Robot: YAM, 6 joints.
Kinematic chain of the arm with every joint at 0, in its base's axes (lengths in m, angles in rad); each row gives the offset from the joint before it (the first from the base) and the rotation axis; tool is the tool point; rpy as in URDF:
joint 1: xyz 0 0 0.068 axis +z
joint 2: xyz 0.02 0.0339 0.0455 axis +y
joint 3: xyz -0.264 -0.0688 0 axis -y
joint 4: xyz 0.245 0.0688 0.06 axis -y
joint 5: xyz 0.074 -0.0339 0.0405 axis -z
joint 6: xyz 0.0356 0 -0.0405 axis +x
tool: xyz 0 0 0 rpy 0 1.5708 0
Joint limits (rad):
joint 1: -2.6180..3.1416
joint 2: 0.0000..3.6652
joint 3: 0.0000..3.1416
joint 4: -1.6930..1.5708
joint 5: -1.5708..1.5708
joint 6: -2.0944..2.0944
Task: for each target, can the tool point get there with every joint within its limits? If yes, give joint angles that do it. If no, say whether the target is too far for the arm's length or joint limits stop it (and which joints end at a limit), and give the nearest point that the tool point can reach.
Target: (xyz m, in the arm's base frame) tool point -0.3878 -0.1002 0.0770
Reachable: no: joint limits stop it (at a limit: joint 1) | nearest point -0.3878 -0.0356 0.0770 | short by 0.065 m
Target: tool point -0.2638 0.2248 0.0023
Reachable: yes | joints 2.4406 2.3261 0.7220 1.0613 0.0446 1.4780
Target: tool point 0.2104 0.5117 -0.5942
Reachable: no: too far | nearest point 0.1589 0.3865 -0.3383 | short by 0.289 m
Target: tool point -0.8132 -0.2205 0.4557
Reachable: no: too far | nearest point -0.5422 -0.1470 0.3443 | short by 0.302 m
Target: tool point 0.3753 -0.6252 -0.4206
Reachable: no: too far | nearest point 0.2708 -0.4511 -0.2507 | short by 0.265 m
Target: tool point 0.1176 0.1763 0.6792
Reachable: yes | joints -2.0745 1.2313 2.8404 0.7448 -0.5275 1.4927
